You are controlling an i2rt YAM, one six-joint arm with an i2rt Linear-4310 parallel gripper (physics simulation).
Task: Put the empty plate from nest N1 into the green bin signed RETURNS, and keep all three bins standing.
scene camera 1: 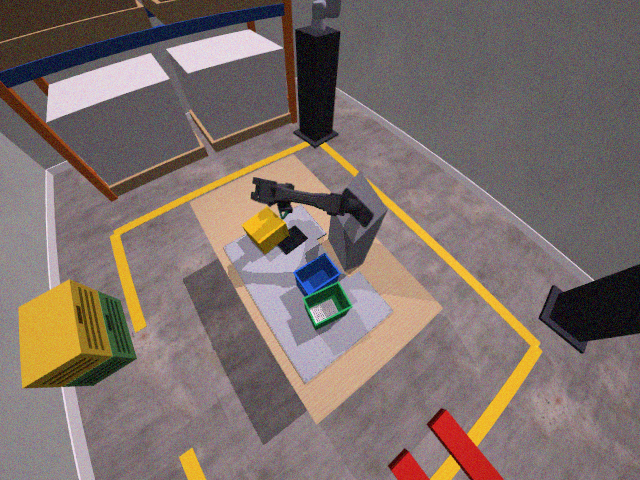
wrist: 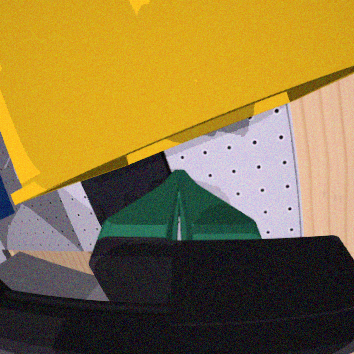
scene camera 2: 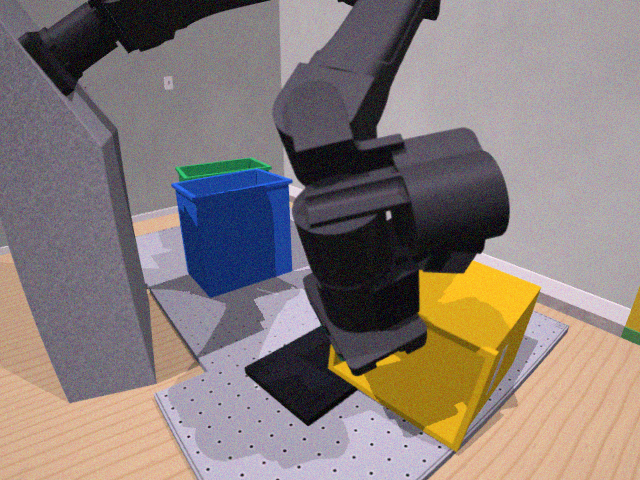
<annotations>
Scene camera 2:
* my gripper: 372,360
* yellow bin: 476,321
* blue bin: 235,227
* green bin: 191,172
</annotations>
